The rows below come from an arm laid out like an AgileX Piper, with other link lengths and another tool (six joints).
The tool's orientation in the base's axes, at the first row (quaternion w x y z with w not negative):
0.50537, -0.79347, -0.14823, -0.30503
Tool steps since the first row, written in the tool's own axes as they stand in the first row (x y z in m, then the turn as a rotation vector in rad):
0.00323, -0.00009, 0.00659, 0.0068, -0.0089, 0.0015
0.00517, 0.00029, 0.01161, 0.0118, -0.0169, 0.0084
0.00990, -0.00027, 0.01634, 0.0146, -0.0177, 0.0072
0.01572, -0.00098, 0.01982, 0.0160, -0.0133, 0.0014
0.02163, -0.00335, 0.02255, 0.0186, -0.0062, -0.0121
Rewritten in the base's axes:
0.00464, 0.00569, 0.00011, 0.0009, 0.0048, 0.0102
0.00802, 0.00985, -0.00045, 0.0027, 0.0142, 0.0170
0.01294, 0.01398, 0.00151, 0.0040, 0.0132, 0.0197
0.01820, 0.01698, 0.00465, 0.0056, 0.0060, 0.0192
0.02237, 0.02003, 0.00926, 0.0069, -0.0094, 0.0199

